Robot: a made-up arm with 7 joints. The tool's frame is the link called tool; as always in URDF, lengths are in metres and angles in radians. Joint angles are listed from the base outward.
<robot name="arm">
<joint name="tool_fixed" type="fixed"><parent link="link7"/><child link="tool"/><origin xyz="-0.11 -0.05 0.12"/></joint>
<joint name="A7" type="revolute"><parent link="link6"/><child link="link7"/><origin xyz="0.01 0.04 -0.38"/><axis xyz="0 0 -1"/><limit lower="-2.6" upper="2.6"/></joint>
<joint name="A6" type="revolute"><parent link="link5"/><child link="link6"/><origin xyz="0.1 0.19 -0.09"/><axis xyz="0 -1 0"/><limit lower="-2.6" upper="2.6"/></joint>
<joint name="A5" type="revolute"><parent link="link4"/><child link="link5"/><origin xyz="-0.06 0.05 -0.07"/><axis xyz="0 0 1"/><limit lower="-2.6" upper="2.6"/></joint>
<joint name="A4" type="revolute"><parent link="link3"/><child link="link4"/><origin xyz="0.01 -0.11 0.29"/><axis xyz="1 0 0"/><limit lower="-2.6" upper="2.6"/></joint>
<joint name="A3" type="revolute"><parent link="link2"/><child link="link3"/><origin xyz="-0.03 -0.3 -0.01"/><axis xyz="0 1 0"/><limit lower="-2.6" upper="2.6"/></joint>
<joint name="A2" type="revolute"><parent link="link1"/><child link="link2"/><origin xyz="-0.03 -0.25 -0.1"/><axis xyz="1 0 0"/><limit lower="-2.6" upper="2.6"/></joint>
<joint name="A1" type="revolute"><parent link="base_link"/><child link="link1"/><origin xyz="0 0 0.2"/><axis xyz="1 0 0"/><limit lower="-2.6" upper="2.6"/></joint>
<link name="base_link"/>
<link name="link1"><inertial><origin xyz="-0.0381 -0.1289 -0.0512"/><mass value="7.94"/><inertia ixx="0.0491" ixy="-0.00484" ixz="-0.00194" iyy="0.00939" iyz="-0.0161" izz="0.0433"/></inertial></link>
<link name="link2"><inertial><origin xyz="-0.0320 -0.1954 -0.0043"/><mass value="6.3"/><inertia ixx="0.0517" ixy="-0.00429" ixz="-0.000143" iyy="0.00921" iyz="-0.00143" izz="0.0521"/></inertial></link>
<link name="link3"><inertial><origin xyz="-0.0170 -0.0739 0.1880"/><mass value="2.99"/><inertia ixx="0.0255" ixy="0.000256" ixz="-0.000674" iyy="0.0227" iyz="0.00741" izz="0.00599"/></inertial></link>
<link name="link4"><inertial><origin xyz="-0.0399 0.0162 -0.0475"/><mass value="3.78"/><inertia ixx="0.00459" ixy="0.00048" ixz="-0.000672" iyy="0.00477" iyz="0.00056" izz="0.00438"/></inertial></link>
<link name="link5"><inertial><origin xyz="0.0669 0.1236 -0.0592"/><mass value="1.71"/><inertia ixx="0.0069" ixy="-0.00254" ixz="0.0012" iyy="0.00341" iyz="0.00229" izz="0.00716"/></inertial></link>
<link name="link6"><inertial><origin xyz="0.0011 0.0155 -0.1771"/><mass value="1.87"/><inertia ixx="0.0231" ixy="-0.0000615" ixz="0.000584" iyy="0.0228" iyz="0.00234" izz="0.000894"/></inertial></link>
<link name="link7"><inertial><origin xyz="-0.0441 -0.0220 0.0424"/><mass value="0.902"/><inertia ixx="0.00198" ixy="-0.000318" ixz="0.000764" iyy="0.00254" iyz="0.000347" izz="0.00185"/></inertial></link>
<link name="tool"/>
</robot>
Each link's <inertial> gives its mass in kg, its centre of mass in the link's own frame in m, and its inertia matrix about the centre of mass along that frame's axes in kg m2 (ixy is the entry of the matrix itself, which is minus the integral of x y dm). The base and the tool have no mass. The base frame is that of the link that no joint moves.
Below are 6 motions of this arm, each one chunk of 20 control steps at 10 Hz.
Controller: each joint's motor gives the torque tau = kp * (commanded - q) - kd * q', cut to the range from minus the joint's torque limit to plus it. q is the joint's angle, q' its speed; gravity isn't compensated. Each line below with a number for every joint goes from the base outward.
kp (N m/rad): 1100 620 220 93 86 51 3.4
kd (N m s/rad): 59 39 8.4 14 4.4 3.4 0.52
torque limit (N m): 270 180 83 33 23 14 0.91
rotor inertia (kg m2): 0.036 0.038 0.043 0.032 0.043 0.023 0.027
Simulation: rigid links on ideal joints. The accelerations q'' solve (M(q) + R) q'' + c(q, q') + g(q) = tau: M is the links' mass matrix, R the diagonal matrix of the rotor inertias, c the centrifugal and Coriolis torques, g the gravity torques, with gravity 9.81 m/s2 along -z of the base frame. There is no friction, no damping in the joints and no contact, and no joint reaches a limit. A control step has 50 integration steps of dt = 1/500 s. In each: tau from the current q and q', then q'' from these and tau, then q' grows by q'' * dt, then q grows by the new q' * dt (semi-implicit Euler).
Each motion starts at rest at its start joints. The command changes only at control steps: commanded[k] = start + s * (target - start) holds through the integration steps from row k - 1 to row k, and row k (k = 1, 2, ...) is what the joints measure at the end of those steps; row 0 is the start. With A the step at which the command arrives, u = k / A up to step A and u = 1 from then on. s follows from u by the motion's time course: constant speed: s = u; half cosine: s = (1 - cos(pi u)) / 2; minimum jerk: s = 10 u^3 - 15 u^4 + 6 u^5; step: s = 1 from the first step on.
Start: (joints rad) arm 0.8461 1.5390 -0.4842 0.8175 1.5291 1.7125 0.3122
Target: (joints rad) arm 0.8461 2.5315 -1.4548 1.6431 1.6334 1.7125 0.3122
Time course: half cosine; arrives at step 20
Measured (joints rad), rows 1 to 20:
1: 0.8522 1.5272 -0.4472 0.8524 1.5383 1.7586 0.3098
2: 0.8489 1.5365 -0.4181 0.9204 1.4893 1.8211 0.2968
3: 0.8463 1.5604 -0.4190 0.9810 1.4370 1.8337 0.2623
4: 0.8454 1.5962 -0.4533 1.0251 1.4246 1.8226 0.2286
5: 0.8455 1.6425 -0.5150 1.0631 1.4433 1.8136 0.2164
6: 0.8460 1.6981 -0.5850 1.1026 1.4684 1.8099 0.2245
7: 0.8457 1.7603 -0.6493 1.1457 1.4792 1.8055 0.2382
8: 0.8429 1.8259 -0.7053 1.1935 1.4718 1.7964 0.2441
9: 0.8384 1.8936 -0.7579 1.2456 1.4556 1.7840 0.2392
10: 0.8342 1.9636 -0.8135 1.3005 1.4416 1.7720 0.2279
11: 0.8315 2.0355 -0.8760 1.3564 1.4365 1.7629 0.2162
12: 0.8300 2.1077 -0.9443 1.4111 1.4412 1.7561 0.2084
13: 0.8288 2.1776 -1.0143 1.4616 1.4528 1.7491 0.2059
14: 0.8273 2.2431 -1.0805 1.5055 1.4667 1.7399 0.2075
15: 0.8258 2.3021 -1.1386 1.5422 1.4793 1.7289 0.2108
16: 0.8245 2.3532 -1.1868 1.5726 1.4891 1.7181 0.2136
17: 0.8236 2.3951 -1.2246 1.5975 1.4962 1.7089 0.2149
18: 0.8229 2.4266 -1.2521 1.6169 1.5020 1.7021 0.2151
19: 0.8225 2.4470 -1.2692 1.6306 1.5070 1.6976 0.2153
20: 0.8223 2.4556 -1.2754 1.6379 1.5110 1.6949 0.2160

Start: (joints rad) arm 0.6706 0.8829 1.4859 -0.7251 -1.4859 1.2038 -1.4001
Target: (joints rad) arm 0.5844 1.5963 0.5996 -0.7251 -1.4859 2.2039 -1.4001
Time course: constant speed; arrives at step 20
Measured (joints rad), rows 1 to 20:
1: 0.6832 0.9045 1.4368 -0.7335 -1.5396 1.1936 -1.3820
2: 0.6860 0.9401 1.3914 -0.7473 -1.5724 1.2405 -1.3544
3: 0.6815 0.9756 1.3436 -0.7549 -1.5598 1.2969 -1.3475
4: 0.6765 1.0105 1.2967 -0.7551 -1.5540 1.3416 -1.3482
5: 0.6720 1.0451 1.2487 -0.7533 -1.5600 1.3841 -1.3447
6: 0.6670 1.0792 1.1994 -0.7522 -1.5669 1.4305 -1.3388
7: 0.6616 1.1131 1.1502 -0.7518 -1.5719 1.4790 -1.3342
8: 0.6565 1.1473 1.1016 -0.7518 -1.5760 1.5275 -1.3313
9: 0.6520 1.1820 1.0540 -0.7516 -1.5792 1.5755 -1.3288
10: 0.6476 1.2171 1.0070 -0.7514 -1.5815 1.6233 -1.3263
11: 0.6433 1.2521 0.9603 -0.7512 -1.5834 1.6714 -1.3239
12: 0.6388 1.2870 0.9135 -0.7513 -1.5854 1.7198 -1.3217
13: 0.6340 1.3215 0.8665 -0.7517 -1.5879 1.7687 -1.3198
14: 0.6290 1.3558 0.8196 -0.7524 -1.5904 1.8178 -1.3183
15: 0.6240 1.3901 0.7731 -0.7533 -1.5926 1.8670 -1.3170
16: 0.6190 1.4244 0.7272 -0.7543 -1.5941 1.9161 -1.3158
17: 0.6142 1.4589 0.6819 -0.7552 -1.5949 1.9651 -1.3146
18: 0.6094 1.4933 0.6370 -0.7560 -1.5952 2.0139 -1.3134
19: 0.6046 1.5277 0.5925 -0.7568 -1.5952 2.0628 -1.3122
20: 0.5996 1.5619 0.5483 -0.7576 -1.5951 2.1117 -1.3110

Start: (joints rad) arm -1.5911 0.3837 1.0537 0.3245 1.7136 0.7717 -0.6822
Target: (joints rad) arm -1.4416 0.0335 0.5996 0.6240 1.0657 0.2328 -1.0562
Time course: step
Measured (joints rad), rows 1 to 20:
1: -1.4156 0.1308 0.6430 0.4971 1.2997 0.4304 -0.8113
2: -1.4313 0.0140 0.5115 0.4838 0.9504 0.3056 -0.9795
3: -1.4572 -0.0178 0.6013 0.5746 1.0219 0.2781 -1.0643
4: -1.4460 -0.0083 0.6062 0.6441 1.0314 0.3050 -1.1034
5: -1.4314 0.0054 0.6103 0.6630 1.0216 0.3128 -1.1329
6: -1.4260 0.0113 0.6148 0.6586 1.0231 0.2957 -1.1372
7: -1.4275 0.0100 0.6076 0.6495 1.0287 0.2823 -1.1253
8: -1.4312 0.0063 0.6014 0.6445 1.0325 0.2776 -1.1134
9: -1.4330 0.0042 0.6015 0.6445 1.0315 0.2796 -1.1079
10: -1.4326 0.0045 0.6042 0.6469 1.0287 0.2840 -1.1084
11: -1.4315 0.0056 0.6060 0.6489 1.0273 0.2864 -1.1114
12: -1.4309 0.0063 0.6060 0.6492 1.0278 0.2860 -1.1134
13: -1.4311 0.0062 0.6051 0.6485 1.0287 0.2845 -1.1136
14: -1.4314 0.0058 0.6045 0.6478 1.0291 0.2837 -1.1127
15: -1.4316 0.0056 0.6045 0.6477 1.0290 0.2837 -1.1120
16: -1.4315 0.0057 0.6048 0.6479 1.0287 0.2842 -1.1119
17: -1.4314 0.0058 0.6050 0.6481 1.0286 0.2845 -1.1122
18: -1.4314 0.0058 0.6050 0.6481 1.0286 0.2845 -1.1124
19: -1.4314 0.0058 0.6049 0.6481 1.0287 0.2843 -1.1124
20: -1.4314 0.0058 0.6049 0.6480 1.0288 0.2842 -1.1124

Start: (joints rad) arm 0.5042 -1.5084 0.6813 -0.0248 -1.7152 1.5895 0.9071
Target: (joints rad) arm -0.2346 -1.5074 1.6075 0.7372 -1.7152 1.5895 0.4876
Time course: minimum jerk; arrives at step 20
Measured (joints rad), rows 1 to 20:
1: 0.5362 -1.5026 0.6940 0.0006 -1.6861 1.5988 0.8981
2: 0.5525 -1.4692 0.7346 0.0400 -1.6050 1.5498 0.9027
3: 0.5553 -1.4419 0.7734 0.0855 -1.5484 1.4974 0.9239
4: 0.5376 -1.4347 0.8049 0.1268 -1.5385 1.4723 0.9334
5: 0.5000 -1.4440 0.8369 0.1582 -1.5621 1.4805 0.9218
6: 0.4493 -1.4594 0.8796 0.1855 -1.5934 1.5061 0.8954
7: 0.3918 -1.4722 0.9376 0.2196 -1.6125 1.5287 0.8616
8: 0.3308 -1.4787 1.0097 0.2671 -1.6149 1.5380 0.8261
9: 0.2669 -1.4799 1.0908 0.3282 -1.6087 1.5348 0.7915
10: 0.2004 -1.4800 1.1750 0.3983 -1.6045 1.5254 0.7566
11: 0.1320 -1.4822 1.2568 0.4718 -1.6089 1.5162 0.7184
12: 0.0640 -1.4874 1.3330 0.5436 -1.6225 1.5105 0.6751
13: -0.0002 -1.4943 1.4018 0.6107 -1.6410 1.5077 0.6281
14: -0.0570 -1.5010 1.4621 0.6716 -1.6591 1.5052 0.5809
15: -0.1040 -1.5062 1.5122 0.7256 -1.6730 1.5013 0.5383
16: -0.1398 -1.5095 1.5507 0.7713 -1.6814 1.4963 0.5041
17: -0.1644 -1.5113 1.5769 0.8074 -1.6854 1.4915 0.4799
18: -0.1787 -1.5120 1.5917 0.8333 -1.6865 1.4882 0.4653
19: -0.1849 -1.5122 1.5973 0.8495 -1.6859 1.4865 0.4584
20: -0.1859 -1.5118 1.5977 0.8581 -1.6837 1.4861 0.4571

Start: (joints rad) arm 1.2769 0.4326 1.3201 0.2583 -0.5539 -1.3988 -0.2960
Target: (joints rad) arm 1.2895 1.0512 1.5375 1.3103 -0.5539 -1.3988 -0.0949
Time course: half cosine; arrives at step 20
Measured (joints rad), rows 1 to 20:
1: 1.2743 0.4366 1.3097 0.2341 -0.5637 -1.4256 -0.3137
2: 1.2708 0.4433 1.3079 0.2261 -0.5643 -1.4232 -0.3364
3: 1.2703 0.4588 1.3124 0.2357 -0.5612 -1.4178 -0.3494
4: 1.2716 0.4824 1.3220 0.2630 -0.5596 -1.4193 -0.3510
5: 1.2729 0.5121 1.3328 0.3071 -0.5582 -1.4258 -0.3423
6: 1.2730 0.5461 1.3426 0.3654 -0.5547 -1.4343 -0.3271
7: 1.2723 0.5838 1.3517 0.4356 -0.5494 -1.4434 -0.3085
8: 1.2715 0.6250 1.3613 0.5154 -0.5434 -1.4529 -0.2883
9: 1.2711 0.6690 1.3718 0.6026 -0.5375 -1.4626 -0.2666
10: 1.2709 0.7146 1.3823 0.6947 -0.5318 -1.4720 -0.2437
11: 1.2706 0.7603 1.3921 0.7892 -0.5262 -1.4806 -0.2201
12: 1.2700 0.8048 1.4008 0.8836 -0.5206 -1.4878 -0.1967
13: 1.2693 0.8472 1.4083 0.9752 -0.5152 -1.4934 -0.1743
14: 1.2685 0.8865 1.4149 1.0616 -0.5103 -1.4974 -0.1535
15: 1.2678 0.9217 1.4207 1.1408 -0.5063 -1.4999 -0.1347
16: 1.2671 0.9520 1.4257 1.2108 -0.5033 -1.5013 -0.1182
17: 1.2665 0.9767 1.4296 1.2702 -0.5011 -1.5018 -0.1042
18: 1.2659 0.9951 1.4321 1.3178 -0.4996 -1.5016 -0.0929
19: 1.2654 1.0067 1.4331 1.3528 -0.4986 -1.5012 -0.0845
20: 1.2649 1.0115 1.4325 1.3747 -0.4981 -1.5008 -0.0791

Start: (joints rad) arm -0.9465 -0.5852 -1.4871 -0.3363 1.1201 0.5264 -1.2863
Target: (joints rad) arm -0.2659 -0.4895 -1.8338 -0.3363 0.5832 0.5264 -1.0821
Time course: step
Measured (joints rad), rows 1 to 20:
1: -0.5550 -0.6581 -1.5865 -0.3901 0.6552 0.4915 -1.2407
2: -0.1868 -0.3975 -2.0378 -0.3127 0.6387 0.6252 -1.1909
3: 0.0432 -0.2806 -2.0494 -0.2446 0.7248 0.5640 -1.1679
4: 0.0380 -0.2746 -1.9562 -0.1842 0.8391 0.4474 -1.0784
5: -0.1266 -0.3655 -1.8933 -0.1959 0.8079 0.4556 -1.0105
6: -0.2319 -0.4639 -1.8144 -0.2507 0.6377 0.4969 -1.0122
7: -0.2408 -0.4835 -1.8224 -0.2682 0.5892 0.5395 -1.0507
8: -0.1974 -0.4447 -1.8707 -0.2478 0.6440 0.5414 -1.0838
9: -0.1587 -0.4059 -1.8969 -0.2211 0.7029 0.5172 -1.0858
10: -0.1519 -0.3968 -1.8946 -0.2067 0.7141 0.5047 -1.0697
11: -0.1669 -0.4098 -1.8812 -0.2061 0.6930 0.5109 -1.0594
12: -0.1814 -0.4242 -1.8706 -0.2114 0.6734 0.5201 -1.0617
13: -0.1844 -0.4284 -1.8695 -0.2152 0.6700 0.5224 -1.0681
14: -0.1795 -0.4241 -1.8745 -0.2154 0.6770 0.5194 -1.0708
15: -0.1742 -0.4189 -1.8788 -0.2138 0.6835 0.5161 -1.0693
16: -0.1728 -0.4171 -1.8794 -0.2124 0.6848 0.5152 -1.0666
17: -0.1745 -0.4185 -1.8776 -0.2121 0.6827 0.5163 -1.0655
18: -0.1764 -0.4204 -1.8760 -0.2126 0.6804 0.5175 -1.0660
19: -0.1770 -0.4211 -1.8757 -0.2131 0.6798 0.5178 -1.0669
20: -0.1764 -0.4207 -1.8764 -0.2132 0.6804 0.5175 -1.0674

